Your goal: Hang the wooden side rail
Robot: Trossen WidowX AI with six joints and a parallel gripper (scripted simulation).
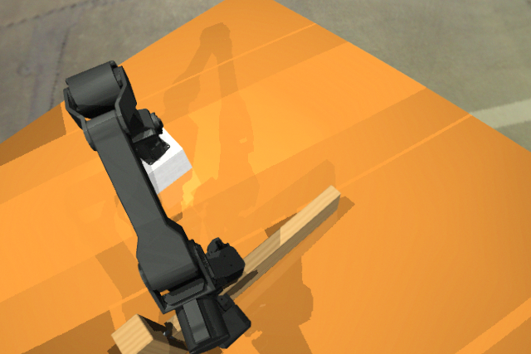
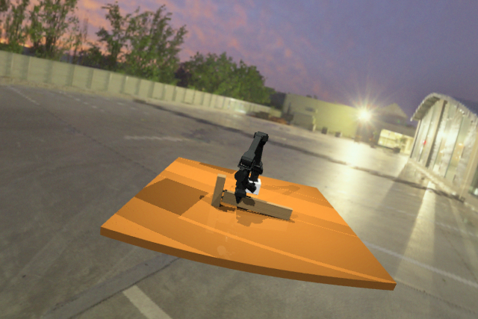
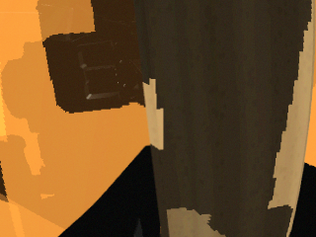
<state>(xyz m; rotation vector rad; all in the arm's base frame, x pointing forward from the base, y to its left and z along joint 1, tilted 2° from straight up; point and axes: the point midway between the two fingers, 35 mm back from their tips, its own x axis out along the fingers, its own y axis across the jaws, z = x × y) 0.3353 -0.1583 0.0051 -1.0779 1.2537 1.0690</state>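
The headboard post is 2 cm behind my gripper tip, 12 cm to the right of it and 4 cm above it.
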